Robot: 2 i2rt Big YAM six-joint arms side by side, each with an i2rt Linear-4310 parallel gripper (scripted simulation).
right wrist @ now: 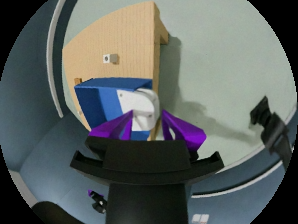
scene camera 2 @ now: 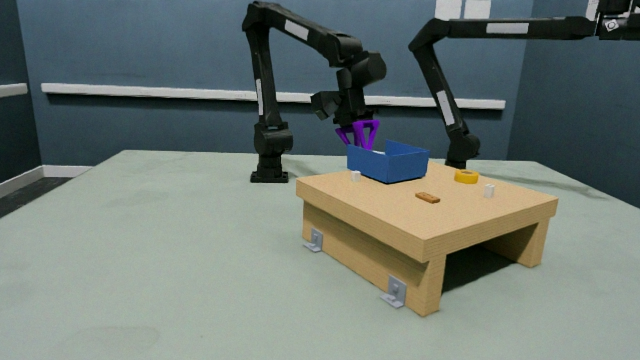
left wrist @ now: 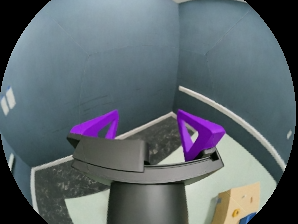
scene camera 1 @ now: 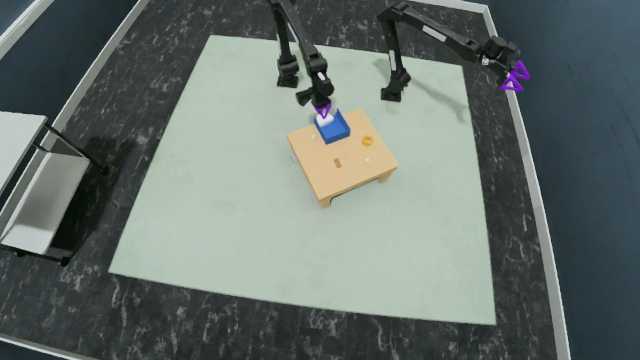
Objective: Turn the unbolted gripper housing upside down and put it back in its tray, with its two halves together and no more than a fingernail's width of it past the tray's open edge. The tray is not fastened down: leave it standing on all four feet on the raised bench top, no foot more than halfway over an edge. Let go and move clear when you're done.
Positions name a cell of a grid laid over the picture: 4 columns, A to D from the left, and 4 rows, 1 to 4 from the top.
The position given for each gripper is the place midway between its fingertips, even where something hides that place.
Note:
In view: the left gripper (left wrist: B3), the right gripper (scene camera 2: C2), a blue tray (scene camera 2: C2) and a white gripper housing (right wrist: B3).
The blue tray shows as well in the right wrist view (right wrist: B2). The right gripper shows as well in the right wrist view (right wrist: B3).

